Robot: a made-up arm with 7 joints. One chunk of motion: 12 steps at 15 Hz.
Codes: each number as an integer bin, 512 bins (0 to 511) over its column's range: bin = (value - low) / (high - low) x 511, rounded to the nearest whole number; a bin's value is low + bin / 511 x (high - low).
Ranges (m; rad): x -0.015..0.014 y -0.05..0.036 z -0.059..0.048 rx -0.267..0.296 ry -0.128..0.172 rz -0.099..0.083
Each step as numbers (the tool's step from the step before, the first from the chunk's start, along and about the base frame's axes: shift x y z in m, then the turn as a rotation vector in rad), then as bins.
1 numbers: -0.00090 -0.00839 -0.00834 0.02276 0.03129 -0.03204
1 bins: 248 247 242 263 271 188
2 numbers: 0.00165 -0.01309 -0.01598 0.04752 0.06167 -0.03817
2 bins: 293 219 205 285 323 171
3 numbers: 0.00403 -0.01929 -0.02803 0.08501 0.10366 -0.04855
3 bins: 335 182 148 319 395 142
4 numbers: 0.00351 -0.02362 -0.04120 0.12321 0.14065 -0.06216
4 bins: 326 157 85 354 458 103
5 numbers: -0.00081 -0.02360 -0.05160 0.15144 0.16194 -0.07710
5 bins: 250 157 35 380 494 61
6 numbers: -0.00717 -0.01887 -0.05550 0.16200 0.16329 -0.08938
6 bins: 138 185 17 389 496 27
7 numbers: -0.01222 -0.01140 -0.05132 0.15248 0.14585 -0.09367
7 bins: 49 229 37 381 466 15
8 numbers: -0.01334 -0.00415 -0.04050 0.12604 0.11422 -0.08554
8 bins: 29 272 88 357 413 38
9 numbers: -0.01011 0.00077 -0.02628 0.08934 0.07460 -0.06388
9 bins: 86 302 156 323 345 99
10 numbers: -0.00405 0.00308 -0.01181 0.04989 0.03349 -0.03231
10 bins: 193 315 225 288 275 187
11 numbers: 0.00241 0.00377 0.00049 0.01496 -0.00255 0.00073
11 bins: 307 319 284 256 214 280
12 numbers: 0.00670 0.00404 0.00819 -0.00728 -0.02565 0.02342
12 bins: 382 321 321 236 174 344
